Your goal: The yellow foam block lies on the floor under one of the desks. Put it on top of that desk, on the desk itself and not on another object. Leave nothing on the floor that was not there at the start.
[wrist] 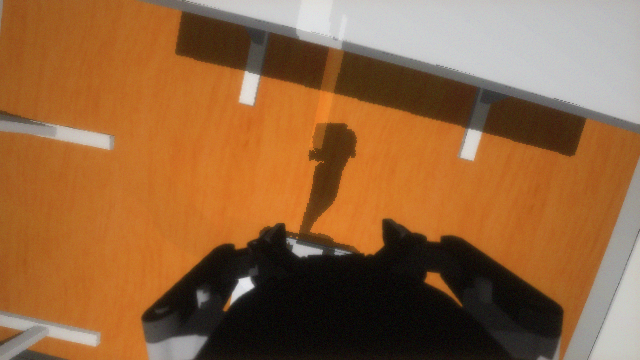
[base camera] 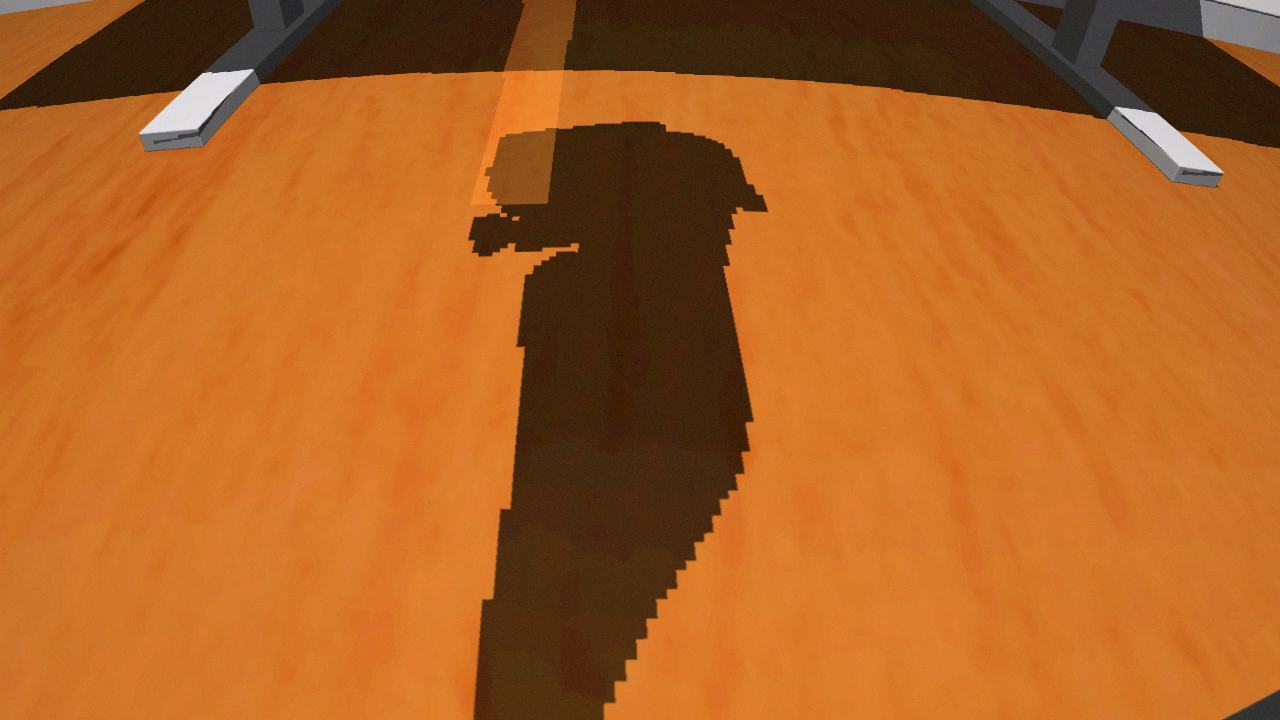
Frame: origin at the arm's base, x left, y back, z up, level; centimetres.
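Seen in the pictures: gripper, fingertip midpoint: [wrist: 333, 231].
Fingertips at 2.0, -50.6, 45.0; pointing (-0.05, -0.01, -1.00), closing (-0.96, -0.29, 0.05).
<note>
A point is followed by its place in that frame, as x, y, z.
The yellow foam block does not show in either view. A desk [wrist: 500, 40] {-17.8, -80.8, 32.3} with a pale grey top crosses the upper right of the wrist view; part of its top shows, with no block on that part. Its white-tipped feet show at the left [base camera: 198, 105] {49.2, -84.2, -37.2} [wrist: 248, 90] {50.3, -85.2, -37.1} and right [base camera: 1163, 143] {-71.7, -83.8, -37.2} [wrist: 470, 145] {-73.8, -85.6, -37.2}. My gripper [wrist: 333, 231] {2.0, -50.6, 45.0} is open and empty, high above the orange floor and on the near side of the desk's front edge. The gripper does not show in the base view.
More white feet, an upper one [wrist: 85, 138] {134.1, -39.7, -37.2} and a lower one [wrist: 75, 335] {128.2, 83.2, -37.2}, stand at the left of the wrist view. Another pale surface [wrist: 617, 300] {-182.1, -20.5, -29.9} with a grey edge is at the lower right. The arm's dark shadow lies on the floor [base camera: 895, 402] {-19.5, -41.4, -39.7} [wrist: 410, 180] {-47.9, -59.3, -39.6} in front of the desk.
</note>
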